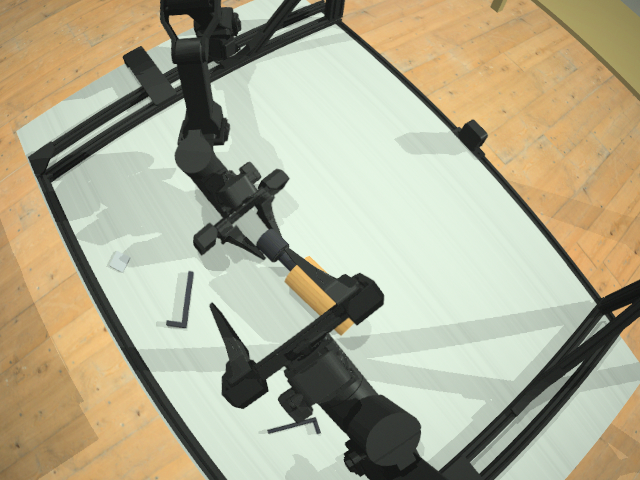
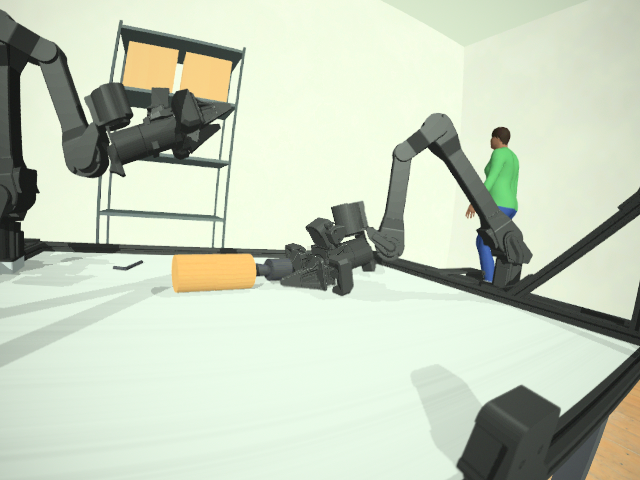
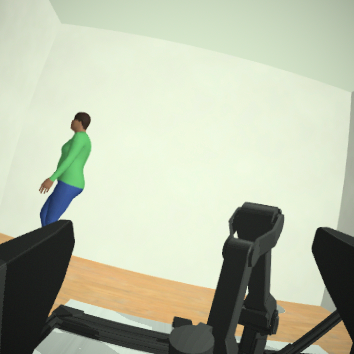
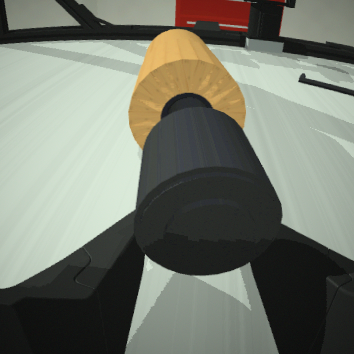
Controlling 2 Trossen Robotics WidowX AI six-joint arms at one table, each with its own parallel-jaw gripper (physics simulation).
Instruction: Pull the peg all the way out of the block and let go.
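Frame: origin at the left arm's base, x ahead, y left, z up, level; centimetres.
Seen in the pictures: left gripper, fingertip midpoint: [image 1: 247, 275] [image 2: 225, 116] [image 3: 197, 237]; right gripper, fingertip midpoint: [image 1: 274, 251] [image 2: 275, 279] [image 4: 196, 222]; left arm's base, origin of the base link: [image 4: 261, 37]; right arm's base, origin of the base link: [image 1: 220, 50] [image 2: 504, 288] [image 3: 249, 350].
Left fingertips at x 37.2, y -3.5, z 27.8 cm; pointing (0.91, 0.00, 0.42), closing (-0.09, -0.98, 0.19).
Note:
Pixels of each thing's top centre, then the offset from my left fingertips to it. Level surfaces: height alone.
- orange cylindrical block, middle of its top: [image 4: 182, 37] [image 1: 326, 291] [image 2: 214, 254] dy -11.0, dx -2.6, dz -24.0 cm
- dark peg, middle of its top: [image 4: 193, 82] [image 1: 291, 259] [image 2: 256, 258] dy -10.5, dx +4.8, dz -24.6 cm
- small white piece, middle of its top: [image 1: 119, 261] dy +11.5, dx +25.2, dz -29.4 cm
- table, its level: dz -29.6 cm
An orange cylindrical block [image 1: 314, 295] [image 2: 213, 272] [image 4: 186, 77] lies on its side on the table. A dark peg [image 1: 274, 247] [image 2: 270, 270] [image 4: 207, 168] sticks in its end, with only a short piece of shaft showing between head and block. My right gripper [image 1: 267, 238] [image 2: 291, 272] [image 4: 196, 222] lies low on the table and is shut on the peg's thick head. My left gripper [image 1: 251, 281] [image 2: 223, 118] [image 3: 197, 237] is wide open and empty. It hangs high above the block and faces the room, not the table.
Two black L-shaped pieces [image 1: 182, 305] [image 1: 296, 425] and a small white piece [image 1: 118, 261] lie near the table's left and front edges. A black rail frames the table [image 1: 413, 81]. A shelf rack [image 2: 234, 143] and a person [image 2: 501, 176] [image 3: 70, 165] stand beyond it.

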